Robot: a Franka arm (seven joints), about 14 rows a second.
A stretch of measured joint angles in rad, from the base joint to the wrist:
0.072 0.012 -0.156 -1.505 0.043 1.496 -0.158
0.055 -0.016 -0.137 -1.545 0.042 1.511 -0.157
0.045 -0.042 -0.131 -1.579 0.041 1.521 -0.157
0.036 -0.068 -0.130 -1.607 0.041 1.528 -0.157
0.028 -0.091 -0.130 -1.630 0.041 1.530 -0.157
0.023 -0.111 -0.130 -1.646 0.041 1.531 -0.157
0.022 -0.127 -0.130 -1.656 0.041 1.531 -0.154
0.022 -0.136 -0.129 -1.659 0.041 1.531 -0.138
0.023 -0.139 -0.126 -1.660 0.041 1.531 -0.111
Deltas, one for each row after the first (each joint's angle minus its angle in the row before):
-0.017 -0.028 0.019 -0.040 -0.001 0.015 0.001
-0.010 -0.026 0.006 -0.034 -0.001 0.010 0.000
-0.009 -0.026 0.001 -0.028 0.000 0.007 0.000
-0.008 -0.023 0.000 -0.023 0.000 0.002 0.000
-0.005 -0.020 0.000 -0.016 0.000 0.001 0.000
-0.001 -0.016 0.000 -0.010 0.000 0.000 0.003
0.000 -0.009 0.001 -0.003 0.000 0.000 0.016
0.001 -0.003 0.003 -0.001 0.000 0.000 0.027

